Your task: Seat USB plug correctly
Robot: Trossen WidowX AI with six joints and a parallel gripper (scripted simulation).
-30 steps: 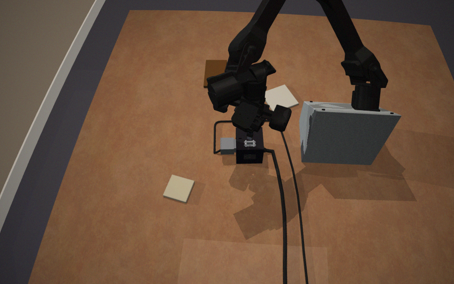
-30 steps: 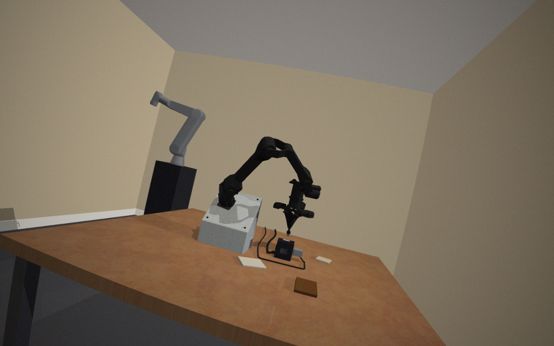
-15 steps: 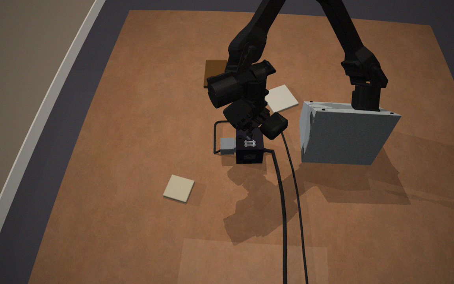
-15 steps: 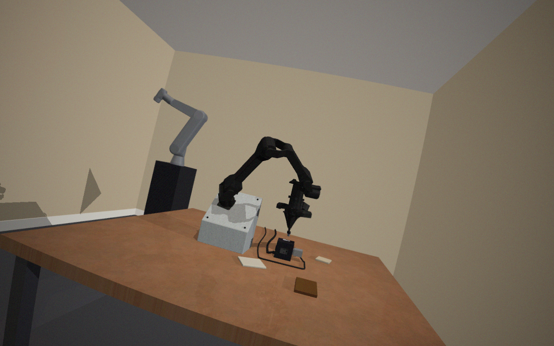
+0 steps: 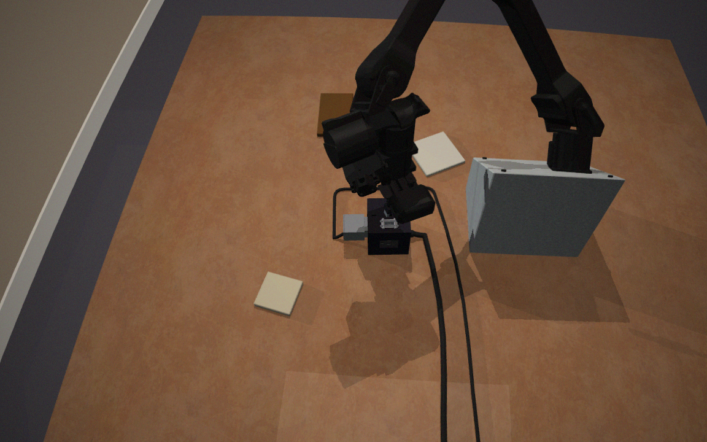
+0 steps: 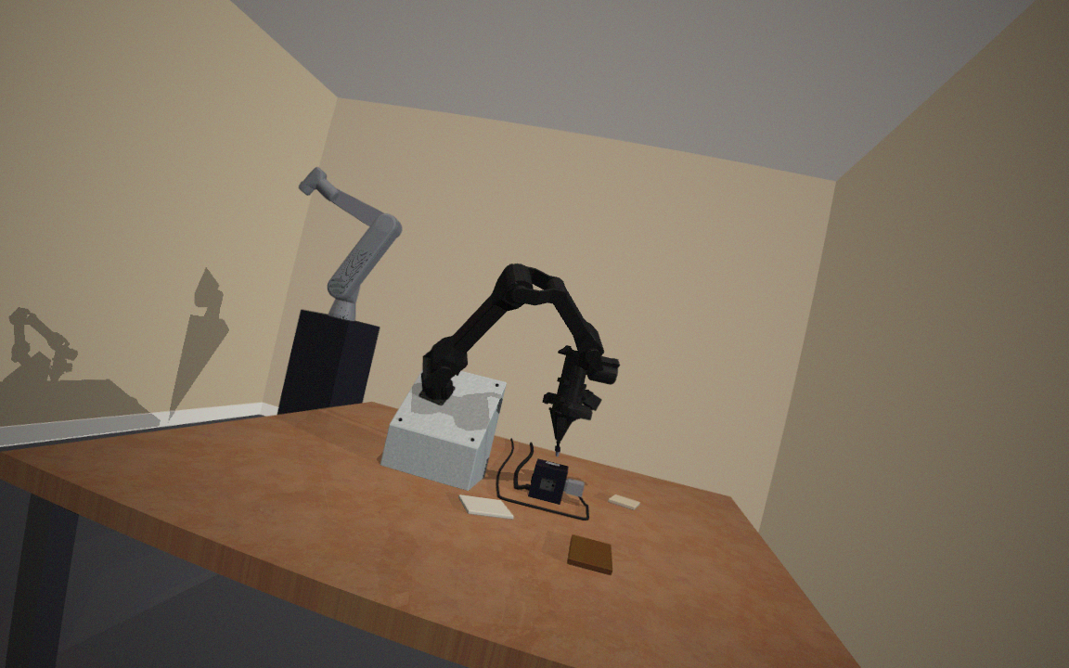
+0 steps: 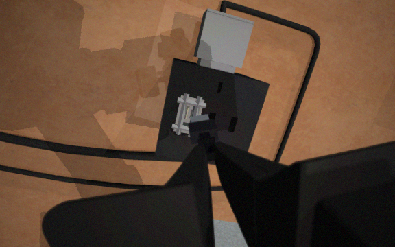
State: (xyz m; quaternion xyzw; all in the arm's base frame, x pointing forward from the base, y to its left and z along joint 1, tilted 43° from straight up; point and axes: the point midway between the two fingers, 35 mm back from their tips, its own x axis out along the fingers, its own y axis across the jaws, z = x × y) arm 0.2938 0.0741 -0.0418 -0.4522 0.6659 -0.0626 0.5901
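Right now the dark USB plug is 20 mm below my gripper tip. The rest, counted from my gripper tip: brown tile (160 mm ahead, 310 mm to the right, 130 mm below); light grey socket frame (10 mm to the left, 70 mm below).
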